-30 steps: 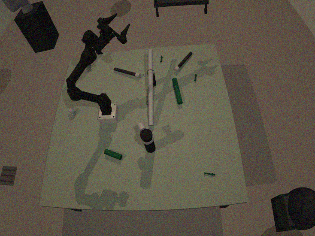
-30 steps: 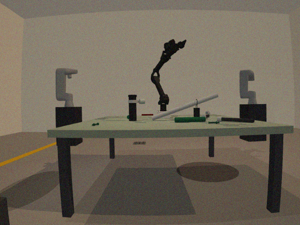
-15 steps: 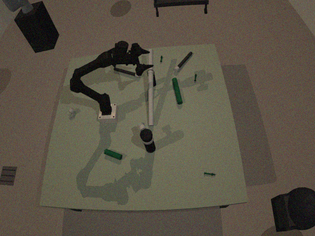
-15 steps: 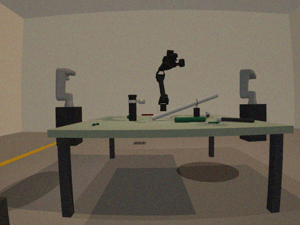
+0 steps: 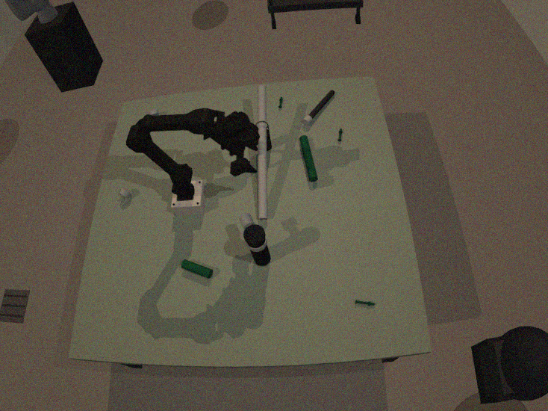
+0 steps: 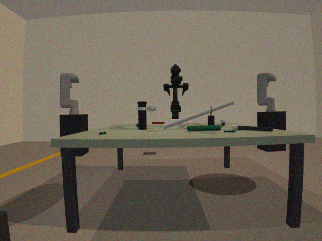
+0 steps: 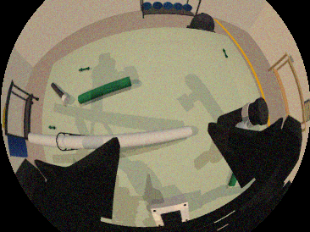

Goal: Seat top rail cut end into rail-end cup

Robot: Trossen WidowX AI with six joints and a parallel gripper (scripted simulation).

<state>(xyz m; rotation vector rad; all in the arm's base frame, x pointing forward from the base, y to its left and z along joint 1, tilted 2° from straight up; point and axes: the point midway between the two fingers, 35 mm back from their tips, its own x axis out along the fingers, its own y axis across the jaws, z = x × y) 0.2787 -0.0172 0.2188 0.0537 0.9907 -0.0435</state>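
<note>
The pale brace band is 220 mm to the right of my gripper tip, 90 mm below it and 30 mm behind it. Also, from my gripper tip: small post: 250 mm to the left, 140 mm below, 10 mm ahead; then long green cylinder: 230 mm below, 180 mm ahead, 160 mm to the left.
</note>
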